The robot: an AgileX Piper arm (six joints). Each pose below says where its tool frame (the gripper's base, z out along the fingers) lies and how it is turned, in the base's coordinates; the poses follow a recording.
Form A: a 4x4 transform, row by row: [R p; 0 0 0 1], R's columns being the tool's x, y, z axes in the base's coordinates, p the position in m. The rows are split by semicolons.
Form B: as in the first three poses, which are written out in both.
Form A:
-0.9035, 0.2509, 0.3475, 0.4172; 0.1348, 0.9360, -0.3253, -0.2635; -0.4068, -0.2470, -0.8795, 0.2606; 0, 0, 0, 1
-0.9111, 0.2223, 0.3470, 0.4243; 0.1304, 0.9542, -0.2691, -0.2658; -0.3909, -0.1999, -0.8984, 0.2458; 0, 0, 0, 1
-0.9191, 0.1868, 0.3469, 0.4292; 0.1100, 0.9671, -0.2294, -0.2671; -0.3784, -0.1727, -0.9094, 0.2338; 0, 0, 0, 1
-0.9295, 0.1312, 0.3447, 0.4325; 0.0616, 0.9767, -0.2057, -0.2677; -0.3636, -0.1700, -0.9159, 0.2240; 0, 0, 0, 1
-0.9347, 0.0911, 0.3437, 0.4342; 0.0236, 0.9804, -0.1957, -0.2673; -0.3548, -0.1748, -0.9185, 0.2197; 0, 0, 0, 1
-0.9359, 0.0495, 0.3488, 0.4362; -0.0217, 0.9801, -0.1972, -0.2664; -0.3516, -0.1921, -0.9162, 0.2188; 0, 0, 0, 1
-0.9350, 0.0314, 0.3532, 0.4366; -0.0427, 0.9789, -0.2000, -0.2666; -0.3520, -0.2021, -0.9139, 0.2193; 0, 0, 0, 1
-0.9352, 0.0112, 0.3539, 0.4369; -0.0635, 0.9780, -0.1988, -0.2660; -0.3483, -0.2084, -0.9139, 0.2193; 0, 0, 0, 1
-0.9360, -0.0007, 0.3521, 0.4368; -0.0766, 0.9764, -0.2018, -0.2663; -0.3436, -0.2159, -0.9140, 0.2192; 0, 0, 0, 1
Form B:
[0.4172, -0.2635, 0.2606], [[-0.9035, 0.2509, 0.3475], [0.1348, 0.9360, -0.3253], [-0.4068, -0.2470, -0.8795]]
[0.4243, -0.2658, 0.2458], [[-0.9111, 0.2223, 0.3470], [0.1304, 0.9542, -0.2691], [-0.3909, -0.1999, -0.8984]]
[0.4292, -0.2671, 0.2338], [[-0.9191, 0.1868, 0.3469], [0.1100, 0.9671, -0.2294], [-0.3784, -0.1727, -0.9094]]
[0.4325, -0.2677, 0.2240], [[-0.9295, 0.1312, 0.3447], [0.0616, 0.9767, -0.2057], [-0.3636, -0.1700, -0.9159]]
[0.4342, -0.2673, 0.2197], [[-0.9347, 0.0911, 0.3437], [0.0236, 0.9804, -0.1957], [-0.3548, -0.1748, -0.9185]]
[0.4362, -0.2664, 0.2188], [[-0.9359, 0.0495, 0.3488], [-0.0217, 0.9801, -0.1972], [-0.3516, -0.1921, -0.9162]]
[0.4366, -0.2666, 0.2193], [[-0.9350, 0.0314, 0.3532], [-0.0427, 0.9789, -0.2000], [-0.3520, -0.2021, -0.9139]]
[0.4369, -0.2660, 0.2193], [[-0.9352, 0.0112, 0.3539], [-0.0635, 0.9780, -0.1988], [-0.3483, -0.2084, -0.9139]]
[0.4368, -0.2663, 0.2192], [[-0.9360, -0.0007, 0.3521], [-0.0766, 0.9764, -0.2018], [-0.3436, -0.2159, -0.9140]]

